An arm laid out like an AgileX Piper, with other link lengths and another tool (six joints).
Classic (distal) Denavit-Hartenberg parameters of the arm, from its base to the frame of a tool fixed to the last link. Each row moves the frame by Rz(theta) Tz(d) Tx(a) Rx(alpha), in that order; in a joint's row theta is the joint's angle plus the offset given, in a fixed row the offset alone. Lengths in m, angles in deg.
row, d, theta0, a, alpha
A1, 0.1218, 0, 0, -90
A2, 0, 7.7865, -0.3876, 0
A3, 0, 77.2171, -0.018, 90
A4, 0.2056, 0, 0, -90
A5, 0, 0, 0, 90
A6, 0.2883, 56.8, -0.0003, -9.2
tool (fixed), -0.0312, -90, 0, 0
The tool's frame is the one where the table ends.
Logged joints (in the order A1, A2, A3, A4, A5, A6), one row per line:
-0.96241, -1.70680, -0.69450, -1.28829, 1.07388, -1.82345
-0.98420, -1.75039, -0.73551, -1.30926, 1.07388, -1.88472
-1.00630, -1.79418, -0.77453, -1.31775, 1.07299, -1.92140
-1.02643, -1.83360, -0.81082, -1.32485, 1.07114, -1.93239
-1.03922, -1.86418, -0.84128, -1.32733, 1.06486, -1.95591
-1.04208, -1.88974, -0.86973, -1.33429, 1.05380, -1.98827
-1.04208, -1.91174, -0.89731, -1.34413, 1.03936, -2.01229
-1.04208, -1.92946, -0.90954, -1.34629, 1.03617, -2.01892
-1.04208, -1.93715, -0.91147, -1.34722, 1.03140, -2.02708
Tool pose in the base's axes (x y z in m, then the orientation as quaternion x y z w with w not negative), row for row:
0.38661, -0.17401, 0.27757, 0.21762, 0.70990, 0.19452, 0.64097
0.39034, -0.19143, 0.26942, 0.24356, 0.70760, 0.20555, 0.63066
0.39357, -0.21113, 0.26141, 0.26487, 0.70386, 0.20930, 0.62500
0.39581, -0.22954, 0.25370, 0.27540, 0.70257, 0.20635, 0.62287
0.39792, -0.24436, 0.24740, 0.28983, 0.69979, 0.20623, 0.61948
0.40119, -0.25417, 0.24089, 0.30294, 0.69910, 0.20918, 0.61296
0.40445, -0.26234, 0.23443, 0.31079, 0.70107, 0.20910, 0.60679
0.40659, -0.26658, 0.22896, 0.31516, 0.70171, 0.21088, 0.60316
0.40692, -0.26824, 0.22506, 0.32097, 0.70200, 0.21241, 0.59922
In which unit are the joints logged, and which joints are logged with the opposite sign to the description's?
The joints are logged in radians. Opposite sign: A2, A5, A6.
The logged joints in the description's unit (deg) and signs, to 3 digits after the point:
-55.142, 97.792, -39.792, -73.814, -61.529, 104.476
-56.391, 100.290, -42.142, -75.015, -61.529, 107.987
-57.657, 102.799, -44.377, -75.502, -61.478, 110.088
-58.810, 105.058, -46.457, -75.908, -61.372, 110.718
-59.543, 106.810, -48.202, -76.050, -61.012, 112.065
-59.707, 108.274, -49.832, -76.449, -60.378, 113.919
-59.707, 109.535, -51.412, -77.013, -59.551, 115.296
-59.707, 110.550, -52.113, -77.137, -59.368, 115.676
-59.707, 110.991, -52.223, -77.190, -59.095, 116.143

